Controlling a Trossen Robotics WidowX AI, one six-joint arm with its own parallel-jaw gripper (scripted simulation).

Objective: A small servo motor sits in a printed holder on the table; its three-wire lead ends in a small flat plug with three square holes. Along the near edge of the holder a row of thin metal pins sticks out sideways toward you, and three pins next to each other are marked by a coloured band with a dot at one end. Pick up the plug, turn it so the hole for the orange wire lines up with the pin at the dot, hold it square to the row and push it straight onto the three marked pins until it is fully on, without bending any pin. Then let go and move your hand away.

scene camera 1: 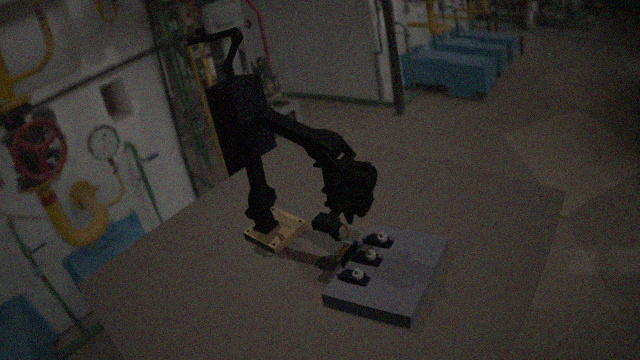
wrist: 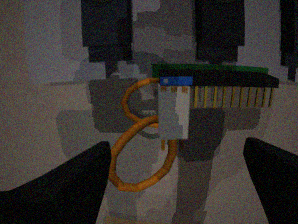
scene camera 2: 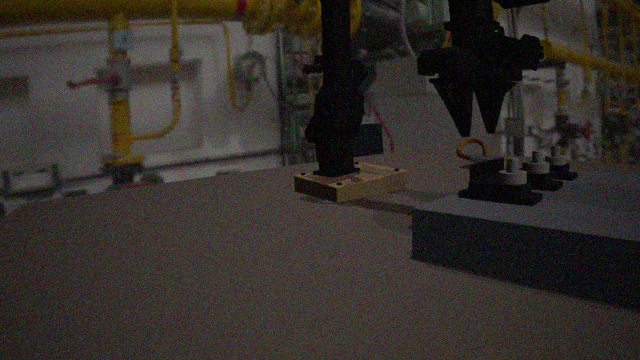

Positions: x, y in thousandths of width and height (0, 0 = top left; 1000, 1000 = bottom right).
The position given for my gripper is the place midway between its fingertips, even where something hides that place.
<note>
My gripper (scene camera 2: 748, 376) is open and holds nothing.
My gripper also shows in scene camera 1 (scene camera 1: 537, 646) and in the wrist view (wrist: 606, 663).
</note>
